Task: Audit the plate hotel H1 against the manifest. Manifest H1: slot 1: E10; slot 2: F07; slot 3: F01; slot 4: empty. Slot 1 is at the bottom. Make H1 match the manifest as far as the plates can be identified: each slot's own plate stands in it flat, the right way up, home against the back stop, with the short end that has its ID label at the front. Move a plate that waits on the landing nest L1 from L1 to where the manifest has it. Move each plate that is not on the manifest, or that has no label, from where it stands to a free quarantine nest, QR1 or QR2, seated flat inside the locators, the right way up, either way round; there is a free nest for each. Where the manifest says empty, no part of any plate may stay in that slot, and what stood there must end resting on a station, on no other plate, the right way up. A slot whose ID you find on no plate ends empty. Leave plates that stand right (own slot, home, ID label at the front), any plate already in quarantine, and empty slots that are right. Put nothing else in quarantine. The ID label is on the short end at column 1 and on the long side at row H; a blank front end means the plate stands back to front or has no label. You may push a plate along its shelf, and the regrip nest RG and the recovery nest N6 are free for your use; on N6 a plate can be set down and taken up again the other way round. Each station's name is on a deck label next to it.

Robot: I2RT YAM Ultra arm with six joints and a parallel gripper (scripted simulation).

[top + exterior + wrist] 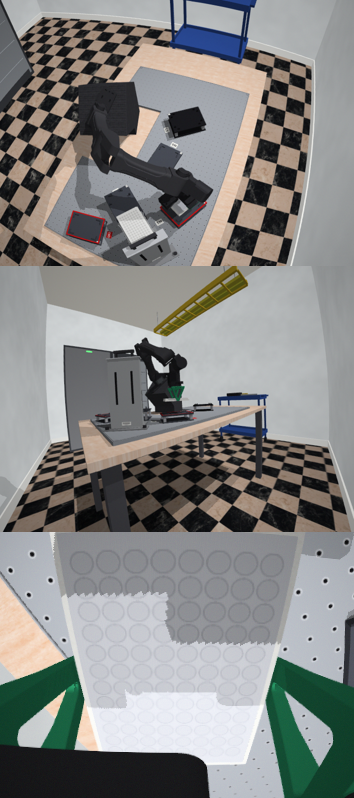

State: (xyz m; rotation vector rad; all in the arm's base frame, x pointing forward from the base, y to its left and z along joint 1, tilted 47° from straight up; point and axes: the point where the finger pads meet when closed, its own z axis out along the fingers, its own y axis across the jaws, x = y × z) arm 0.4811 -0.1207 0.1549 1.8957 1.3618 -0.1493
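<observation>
Right now my hand is 1 cm to the left of the red-framed quarantine nest QR1 and 8 cm above it. Round my hand: RG nest (23 cm behind, 11 cm to the right, 6 cm below); then grey plate hotel H1 (3 cm behind, 26 cm to the right, 4 cm above); then H1 deck label (8 cm behind, 10 cm to the right, 11 cm below).
</observation>
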